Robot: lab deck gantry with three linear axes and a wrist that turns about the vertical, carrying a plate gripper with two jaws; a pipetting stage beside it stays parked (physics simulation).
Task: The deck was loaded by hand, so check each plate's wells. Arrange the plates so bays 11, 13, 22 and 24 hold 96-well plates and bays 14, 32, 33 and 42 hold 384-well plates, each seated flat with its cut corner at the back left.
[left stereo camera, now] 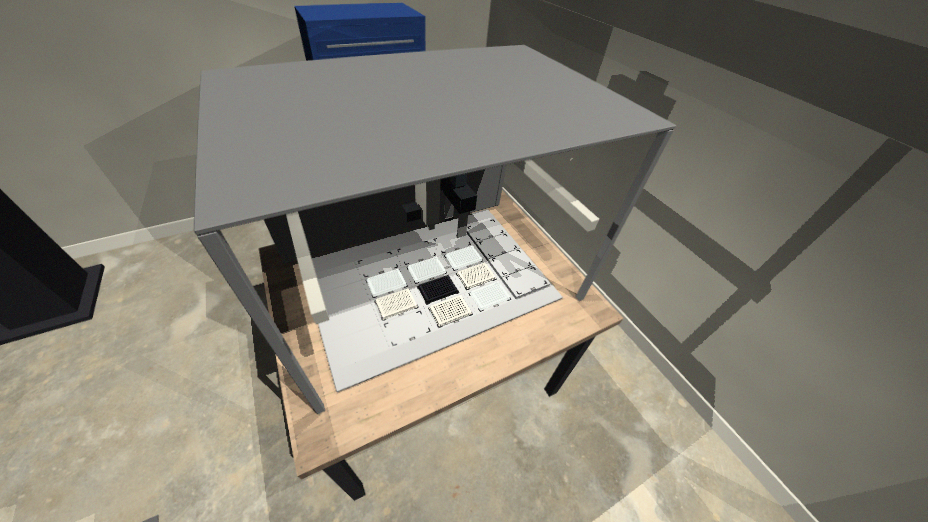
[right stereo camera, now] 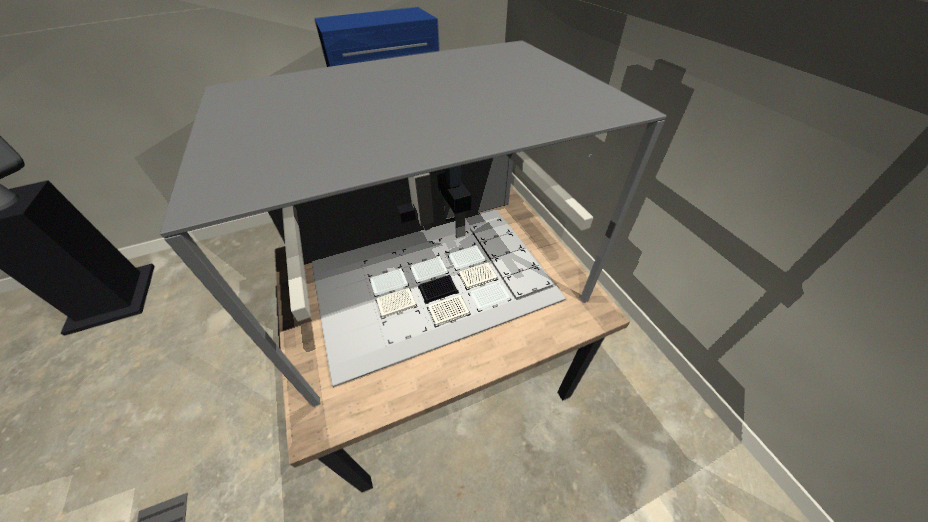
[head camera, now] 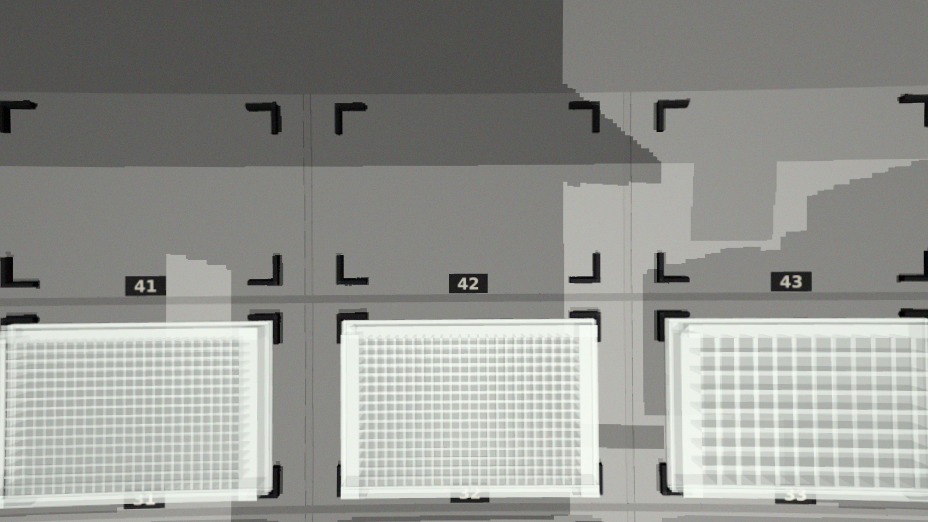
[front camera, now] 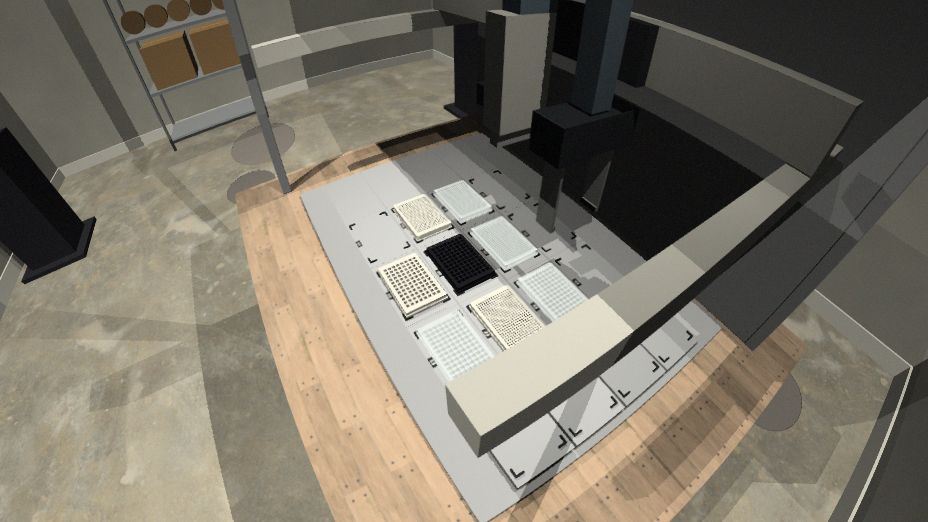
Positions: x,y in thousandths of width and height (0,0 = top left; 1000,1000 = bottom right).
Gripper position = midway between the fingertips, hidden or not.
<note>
In view: my gripper (front camera: 612,413), a black 96-well plate (front camera: 497,507), a roof panel (left stereo camera: 296,267), a bay 11 (front camera: 412,459) and a bay 14 (front camera: 576,861).
My gripper shows as well in the left stereo camera view (left stereo camera: 490,436) and in the right stereo camera view (right stereo camera: 491,436). The roof panel shows as well in the right stereo camera view (right stereo camera: 277,279). The bay 11 is seen too in the left stereo camera view (left stereo camera: 430,633) and in the right stereo camera view (right stereo camera: 445,620). The head camera view does not show the black 96-well plate: it is out of frame.
</note>
